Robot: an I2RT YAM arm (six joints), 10 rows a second.
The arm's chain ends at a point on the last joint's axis. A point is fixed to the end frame.
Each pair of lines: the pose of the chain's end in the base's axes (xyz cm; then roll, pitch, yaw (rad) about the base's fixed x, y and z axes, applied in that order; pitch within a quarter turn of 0, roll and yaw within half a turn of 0), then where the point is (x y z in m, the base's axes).
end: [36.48 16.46 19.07 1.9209 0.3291 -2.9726]
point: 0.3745 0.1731 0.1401
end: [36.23 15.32 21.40 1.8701 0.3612 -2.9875]
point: 0.3731 0.1644 0.1641
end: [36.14 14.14 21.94 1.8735 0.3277 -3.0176]
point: 0.3709 0.1519 0.1691
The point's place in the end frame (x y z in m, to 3 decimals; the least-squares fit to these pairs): 0.006 -0.046 0.024
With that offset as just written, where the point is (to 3 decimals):
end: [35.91 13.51 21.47 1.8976 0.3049 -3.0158]
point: 0.368 0.144 0.164
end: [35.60 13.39 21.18 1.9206 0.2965 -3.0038]
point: 0.364 0.142 0.161
